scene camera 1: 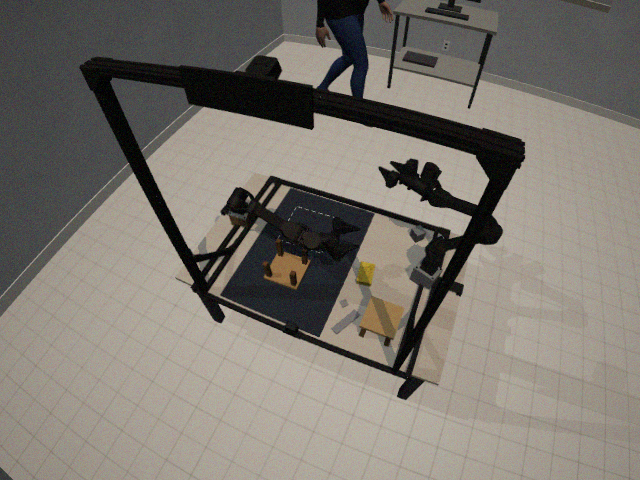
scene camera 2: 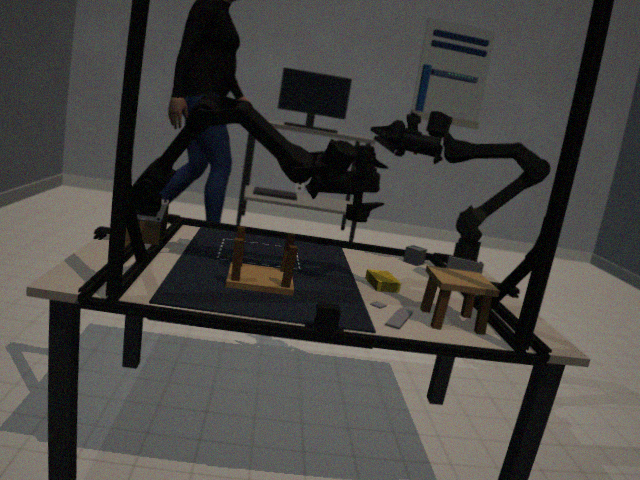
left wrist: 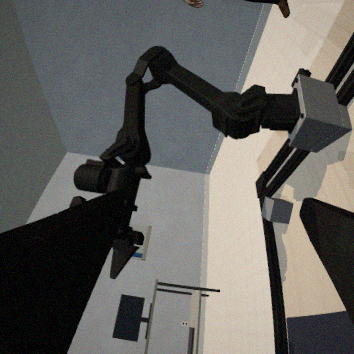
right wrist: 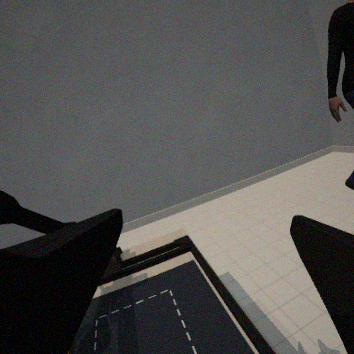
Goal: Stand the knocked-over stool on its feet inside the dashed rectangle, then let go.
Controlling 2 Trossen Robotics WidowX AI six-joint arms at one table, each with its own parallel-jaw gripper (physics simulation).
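Places are measured from the left arm's base along level axes (x back, y right, z up), in centimetres.
Where they show: left gripper, fingertip midpoint: (scene camera 1: 359, 237) (scene camera 2: 385, 185) (left wrist: 214, 202); right gripper, fingertip midpoint: (scene camera 1: 384, 164) (scene camera 2: 372, 133) (left wrist: 98, 280) (right wrist: 206, 220); left arm's base, link origin: (scene camera 2: 146, 208); right arm's base, link origin: (scene camera 1: 428, 268) (scene camera 2: 465, 260) (left wrist: 293, 111).
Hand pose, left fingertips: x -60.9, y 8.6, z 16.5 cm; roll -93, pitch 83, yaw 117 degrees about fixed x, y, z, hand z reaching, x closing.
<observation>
Things, the pixels of their top centre, and the offset from my left fingertips. "*": a spot on its surface instead. Level surfaces: height alone.
- knocked-over wooden stool, top centre: (scene camera 2: 266, 236) (scene camera 1: 285, 256) dy +9.3, dx +28.2, dz -15.2 cm
- dark mat, surface height: dz -26.6 cm
- dashed rectangle, surface spot: (scene camera 2: 253, 242) (scene camera 1: 313, 211) * dy -27.1, dx +31.3, dz -26.5 cm
- second stool, top centre: (scene camera 2: 461, 277) (scene camera 1: 382, 316) dy +20.3, dx -17.5, dz -15.9 cm
- yellow block, top centre: (scene camera 2: 383, 275) (scene camera 1: 366, 272) dy -1.5, dx -4.6, dz -24.2 cm
- grey block, top centre: (left wrist: 266, 207) (scene camera 2: 416, 247) (scene camera 1: 418, 230) dy -31.2, dx -21.2, dz -21.9 cm
- flat grey bar, top centre: (scene camera 2: 399, 316) (scene camera 1: 345, 321) dy +22.6, dx -4.1, dz -26.5 cm
The knocked-over wooden stool (scene camera 1: 286, 272) (scene camera 2: 258, 280) lies upside down on the dark mat (scene camera 1: 305, 312) (scene camera 2: 191, 289), its seat flat on the mat and its legs pointing up. The dashed rectangle (scene camera 1: 316, 210) (scene camera 2: 253, 241) (right wrist: 170, 290) is marked on the mat behind it; the left arm hides part of it in scene camera 1. My left gripper (scene camera 1: 356, 238) (scene camera 2: 383, 186) is open and empty, high above the table and to the right of the stool. My right gripper (scene camera 1: 385, 165) (scene camera 2: 372, 132) (right wrist: 206, 220) is open and empty, raised high near the back right, far from the stool.
A second stool (scene camera 1: 382, 316) (scene camera 2: 462, 281) stands upright at the front right. A yellow block (scene camera 1: 366, 273) (scene camera 2: 383, 279), a grey block (scene camera 1: 417, 234) (scene camera 2: 414, 254) (left wrist: 278, 210) and a flat grey bar (scene camera 1: 345, 321) (scene camera 2: 399, 317) lie right of the mat. A black frame surrounds the table.
</observation>
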